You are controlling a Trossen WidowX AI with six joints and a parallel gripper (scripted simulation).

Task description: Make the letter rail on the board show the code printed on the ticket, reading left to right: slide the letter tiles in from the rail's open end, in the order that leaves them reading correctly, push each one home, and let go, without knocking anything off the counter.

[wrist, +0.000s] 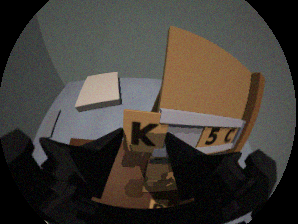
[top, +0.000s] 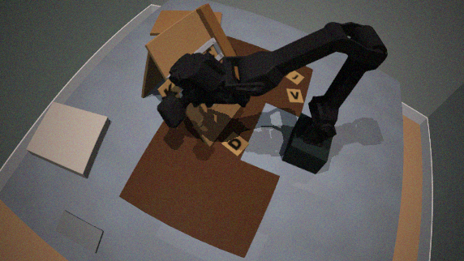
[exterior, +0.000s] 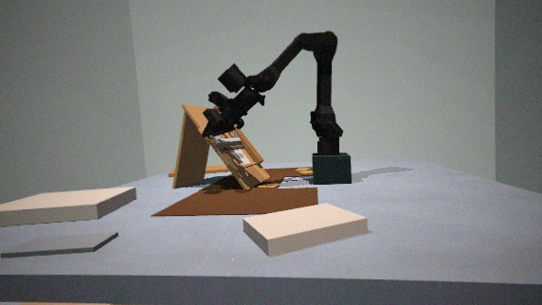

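Right now my gripper tip is 110 mm to the left of the white ticket, 90 mm past it and 80 mm above it. From my gripper tip the other things lie so: thin grey plate: 410 mm to the left, 180 mm below, 180 mm ahead; brown mat: 200 mm behind, 180 mm below, 80 mm to the right; beige block: 360 mm ahead, 160 mm below, 140 mm to the left.
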